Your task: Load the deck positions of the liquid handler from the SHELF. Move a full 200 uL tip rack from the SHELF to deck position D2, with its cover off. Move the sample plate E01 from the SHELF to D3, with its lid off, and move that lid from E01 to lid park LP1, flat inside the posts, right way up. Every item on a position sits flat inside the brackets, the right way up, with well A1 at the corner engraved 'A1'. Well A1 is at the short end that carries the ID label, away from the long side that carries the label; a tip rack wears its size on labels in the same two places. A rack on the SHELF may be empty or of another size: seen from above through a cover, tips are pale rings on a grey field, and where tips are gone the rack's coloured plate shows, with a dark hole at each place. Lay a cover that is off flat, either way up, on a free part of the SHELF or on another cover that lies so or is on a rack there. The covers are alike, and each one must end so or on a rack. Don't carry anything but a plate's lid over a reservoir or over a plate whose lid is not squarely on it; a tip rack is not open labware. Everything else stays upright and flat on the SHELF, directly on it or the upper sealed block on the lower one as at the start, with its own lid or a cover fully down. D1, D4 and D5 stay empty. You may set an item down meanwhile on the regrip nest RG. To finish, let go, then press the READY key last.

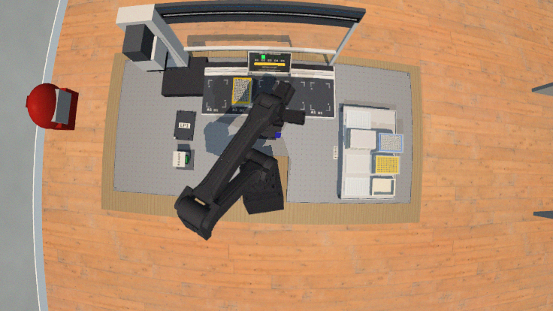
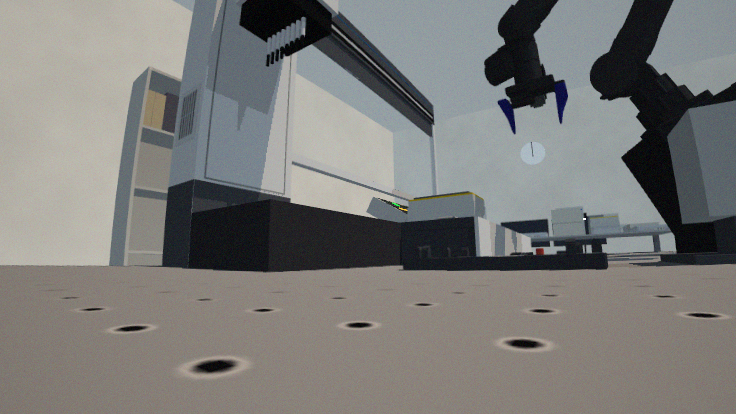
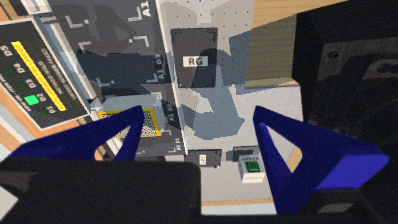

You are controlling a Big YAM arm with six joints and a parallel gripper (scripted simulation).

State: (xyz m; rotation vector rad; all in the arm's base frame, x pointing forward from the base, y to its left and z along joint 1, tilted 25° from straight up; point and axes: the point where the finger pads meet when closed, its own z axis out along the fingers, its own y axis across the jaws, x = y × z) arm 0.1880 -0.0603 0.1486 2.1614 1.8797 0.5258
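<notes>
The clear plate lid is 40 mm ahead of my hand, 420 mm to the right of it and 210 mm below it. Round my hand: regrip nest RG (10 mm ahead, 50 mm to the left, 280 mm below); then shelf label (110 mm behind, 310 mm to the right, 290 mm below); then yellow tip rack (170 mm ahead, 130 mm to the left, 190 mm below).
</notes>
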